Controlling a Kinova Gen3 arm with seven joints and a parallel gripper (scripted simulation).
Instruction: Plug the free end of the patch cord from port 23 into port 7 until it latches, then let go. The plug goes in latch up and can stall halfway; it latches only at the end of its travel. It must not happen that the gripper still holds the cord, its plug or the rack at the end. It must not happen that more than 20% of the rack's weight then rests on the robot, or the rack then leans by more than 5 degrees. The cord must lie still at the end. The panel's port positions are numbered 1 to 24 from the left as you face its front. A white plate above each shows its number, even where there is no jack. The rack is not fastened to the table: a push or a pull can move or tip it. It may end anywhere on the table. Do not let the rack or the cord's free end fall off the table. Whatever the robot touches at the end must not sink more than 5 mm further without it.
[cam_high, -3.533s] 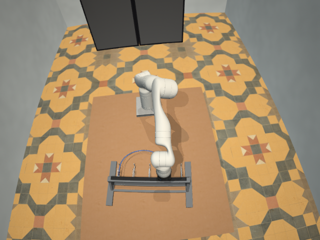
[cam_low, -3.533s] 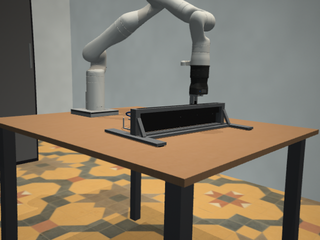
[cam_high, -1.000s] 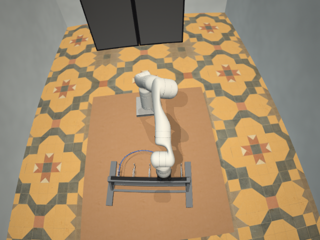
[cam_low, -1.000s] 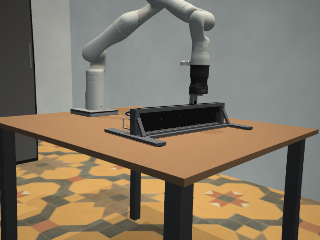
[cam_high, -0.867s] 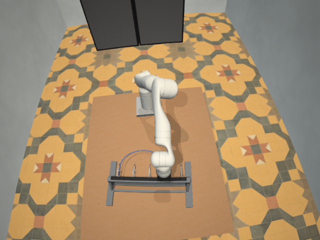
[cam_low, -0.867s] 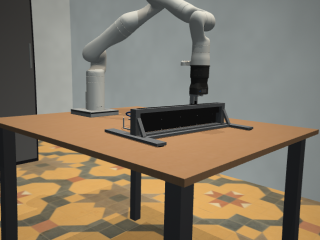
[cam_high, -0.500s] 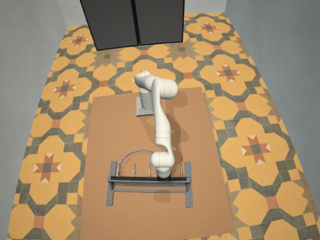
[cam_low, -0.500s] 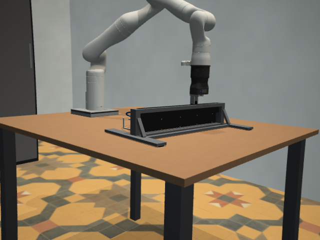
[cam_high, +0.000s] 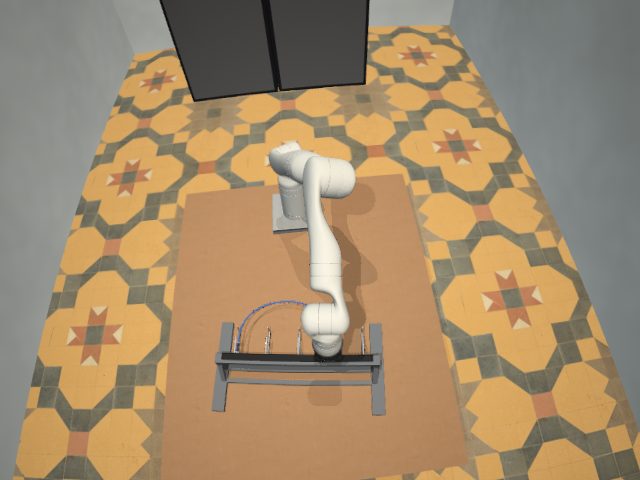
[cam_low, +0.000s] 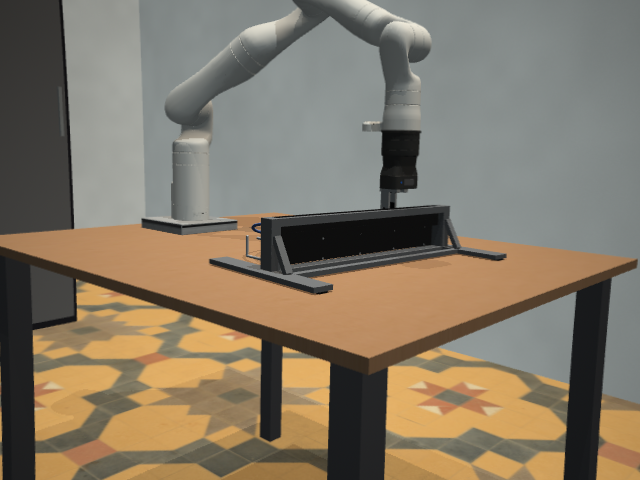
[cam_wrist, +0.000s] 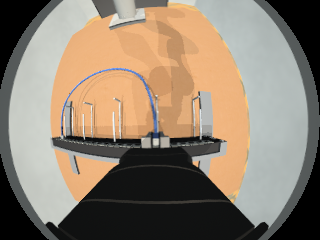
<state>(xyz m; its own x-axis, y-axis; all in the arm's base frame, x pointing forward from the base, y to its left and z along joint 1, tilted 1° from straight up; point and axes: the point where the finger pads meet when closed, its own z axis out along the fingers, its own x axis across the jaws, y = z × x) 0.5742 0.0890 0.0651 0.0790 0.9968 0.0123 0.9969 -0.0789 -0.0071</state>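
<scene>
My hand is 10 mm short of the patch cord plug and 10 mm above it.
</scene>
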